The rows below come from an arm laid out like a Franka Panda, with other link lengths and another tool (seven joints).
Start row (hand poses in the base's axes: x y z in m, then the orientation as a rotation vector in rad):
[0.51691, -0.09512, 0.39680, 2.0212, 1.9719, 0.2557]
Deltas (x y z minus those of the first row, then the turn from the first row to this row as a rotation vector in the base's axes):
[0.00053, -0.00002, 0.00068, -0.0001, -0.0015, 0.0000]
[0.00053, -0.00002, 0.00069, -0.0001, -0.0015, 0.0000]
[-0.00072, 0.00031, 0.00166, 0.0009, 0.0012, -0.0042]
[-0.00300, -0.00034, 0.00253, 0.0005, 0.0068, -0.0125]
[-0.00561, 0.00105, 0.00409, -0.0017, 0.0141, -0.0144]
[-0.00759, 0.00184, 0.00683, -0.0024, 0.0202, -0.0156]
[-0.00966, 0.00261, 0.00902, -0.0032, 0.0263, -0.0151]
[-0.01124, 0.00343, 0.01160, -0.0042, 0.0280, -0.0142]
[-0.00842, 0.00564, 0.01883, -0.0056, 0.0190, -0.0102]
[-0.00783, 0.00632, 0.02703, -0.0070, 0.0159, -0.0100]
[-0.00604, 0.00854, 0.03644, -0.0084, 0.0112, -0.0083]
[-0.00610, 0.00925, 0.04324, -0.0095, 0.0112, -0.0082]
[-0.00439, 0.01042, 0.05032, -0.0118, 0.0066, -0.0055]
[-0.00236, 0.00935, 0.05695, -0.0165, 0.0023, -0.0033]
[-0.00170, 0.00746, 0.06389, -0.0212, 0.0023, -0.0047]
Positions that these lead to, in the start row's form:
[0.51744, -0.09514, 0.39748, 2.0204, 1.9710, 0.2570]
[0.51744, -0.09514, 0.39749, 2.0204, 1.9710, 0.2570]
[0.51619, -0.09481, 0.39846, 2.0263, 1.9684, 0.2545]
[0.51391, -0.09546, 0.39933, 2.0367, 1.9628, 0.2468]
[0.51130, -0.09407, 0.40089, 2.0408, 1.9645, 0.2371]
[0.50932, -0.09328, 0.40363, 2.0446, 1.9666, 0.2302]
[0.50725, -0.09251, 0.40582, 2.0468, 1.9706, 0.2235]
[0.50567, -0.09169, 0.40840, 2.0462, 1.9723, 0.2211]
[0.50849, -0.08948, 0.41563, 2.0370, 1.9709, 0.2293]
[0.50908, -0.08880, 0.42383, 2.0344, 1.9689, 0.2309]
[0.51087, -0.08658, 0.43324, 2.0295, 1.9675, 0.2343]
[0.51081, -0.08587, 0.44004, 2.0287, 1.9674, 0.2332]
[0.51252, -0.08470, 0.44712, 2.0224, 1.9669, 0.2359]
[0.51455, -0.08577, 0.45375, 2.0153, 1.9655, 0.2357]
[0.51521, -0.08766, 0.46069, 2.0137, 1.9627, 0.2305]

